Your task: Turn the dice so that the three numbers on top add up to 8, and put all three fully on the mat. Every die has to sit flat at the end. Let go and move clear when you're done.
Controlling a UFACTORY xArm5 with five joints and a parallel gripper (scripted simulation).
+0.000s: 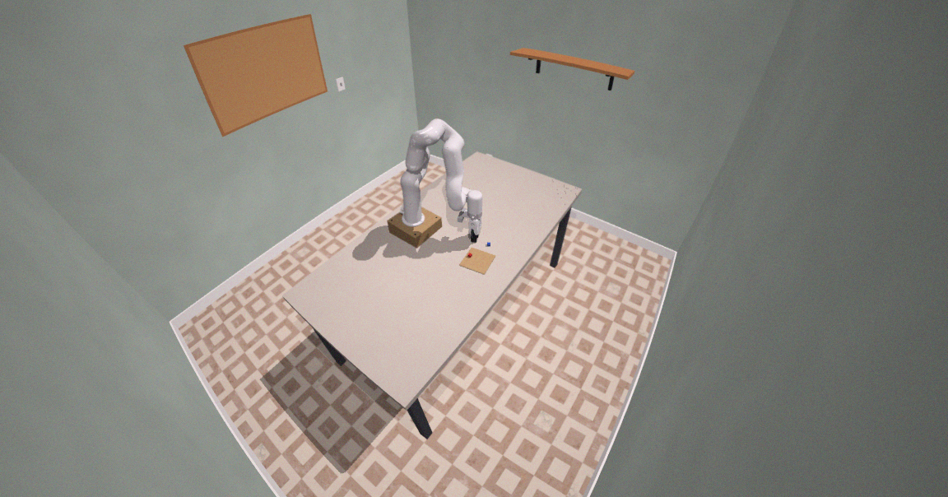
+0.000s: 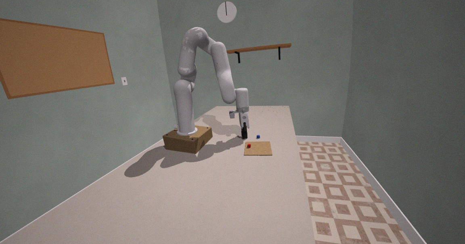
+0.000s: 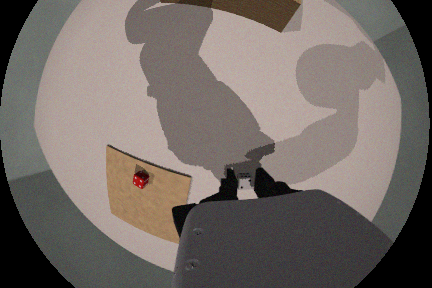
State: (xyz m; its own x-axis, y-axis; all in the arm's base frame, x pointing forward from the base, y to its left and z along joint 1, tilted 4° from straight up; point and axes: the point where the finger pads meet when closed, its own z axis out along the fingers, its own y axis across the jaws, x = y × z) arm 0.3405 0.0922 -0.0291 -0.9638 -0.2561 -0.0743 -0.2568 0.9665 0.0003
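Right now the white die is 2 cm below my hand. The rest, counted from my hand: blue die: 9 cm ahead, 2 cm below; tan mat: 13 cm to the right, 9 cm ahead, 2 cm below; red die: 12 cm to the right, 4 cm ahead, 1 cm below.
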